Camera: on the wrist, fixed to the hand. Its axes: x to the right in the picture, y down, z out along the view.
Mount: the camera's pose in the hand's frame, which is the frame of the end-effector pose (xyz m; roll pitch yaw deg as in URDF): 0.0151 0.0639 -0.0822 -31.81 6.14 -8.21
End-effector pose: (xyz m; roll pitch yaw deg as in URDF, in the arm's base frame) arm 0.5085 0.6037 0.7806 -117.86 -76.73 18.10
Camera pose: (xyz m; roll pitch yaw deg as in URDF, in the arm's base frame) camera 0.5604 0.5128 0.7911 -122.29 -86.45 -9.03
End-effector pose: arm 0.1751 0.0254 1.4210 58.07 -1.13 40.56
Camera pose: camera 0.1191 0.1138 1.4321 26.76 9.07 41.47
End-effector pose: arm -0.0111 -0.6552 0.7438 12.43 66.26 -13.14
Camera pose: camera -0.0463 -0.5647 0.7032 -40.54 72.78 -36.13
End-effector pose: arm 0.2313 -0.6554 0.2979 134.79 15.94 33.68
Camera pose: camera 0.2596 -0.6205 0.3930 106.45 17.14 44.29
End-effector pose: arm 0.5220 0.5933 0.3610 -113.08 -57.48 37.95
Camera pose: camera 0.6080 0.5327 0.3595 -138.79 -67.30 31.59
